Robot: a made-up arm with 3 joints.
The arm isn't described. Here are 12 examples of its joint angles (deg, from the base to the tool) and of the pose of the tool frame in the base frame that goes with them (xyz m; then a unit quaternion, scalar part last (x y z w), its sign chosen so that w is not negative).
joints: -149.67 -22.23 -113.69
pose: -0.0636 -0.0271 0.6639 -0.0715 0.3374 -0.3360 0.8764
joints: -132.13 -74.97 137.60
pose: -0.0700 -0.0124 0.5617 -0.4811 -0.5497 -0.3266 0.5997
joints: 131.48 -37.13 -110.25
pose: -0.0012 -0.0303 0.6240 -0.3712 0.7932 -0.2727 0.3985
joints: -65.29 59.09 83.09
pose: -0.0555 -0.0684 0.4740 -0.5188 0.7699 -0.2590 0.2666
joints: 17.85 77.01 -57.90
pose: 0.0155 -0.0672 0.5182 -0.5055 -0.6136 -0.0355 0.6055
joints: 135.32 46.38 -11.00
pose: -0.0310 -0.0258 0.6771 0.0440 -0.9101 -0.3630 0.1948
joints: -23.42 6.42 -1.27
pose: -0.0097 -0.0304 0.5876 -0.0349 0.2062 -0.1055 0.9722
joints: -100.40 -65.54 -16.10
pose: -0.0172 -0.1010 0.5817 0.3823 0.6711 -0.4098 0.4854
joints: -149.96 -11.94 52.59
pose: -0.1100 -0.0335 0.5719 0.0057 -0.9700 0.0303 0.2413
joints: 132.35 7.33 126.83
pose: -0.0449 -0.0348 0.7377 0.0491 -0.0277 -0.1741 0.9831
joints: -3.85 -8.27 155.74
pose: 0.0272 -0.0192 0.5151 -0.1634 0.9739 0.0461 0.1503
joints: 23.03 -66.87 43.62
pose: 0.0132 -0.0785 0.6652 0.3056 0.2972 0.3559 0.8317
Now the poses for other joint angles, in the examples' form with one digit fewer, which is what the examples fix.
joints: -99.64 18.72 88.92
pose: -0.114 -0.038 0.514 0.269 -0.960 0.022 0.075
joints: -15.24 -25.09 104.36
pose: 0.039 -0.018 0.555 -0.025 0.875 0.146 0.461
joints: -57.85 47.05 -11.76
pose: -0.065 -0.026 0.545 -0.369 0.290 0.002 0.883
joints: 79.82 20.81 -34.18
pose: 0.001 -0.029 0.616 -0.012 -0.839 -0.129 0.528
